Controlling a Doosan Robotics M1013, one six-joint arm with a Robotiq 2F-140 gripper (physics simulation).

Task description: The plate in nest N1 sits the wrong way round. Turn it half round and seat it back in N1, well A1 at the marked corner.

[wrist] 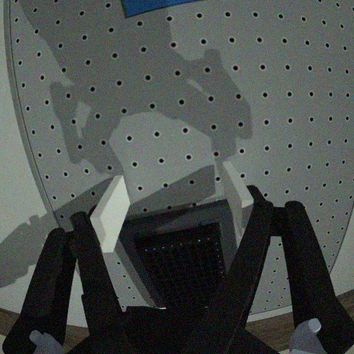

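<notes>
Visible in the picture: a black well plate, a dark grey nest and the gripper.
</notes>
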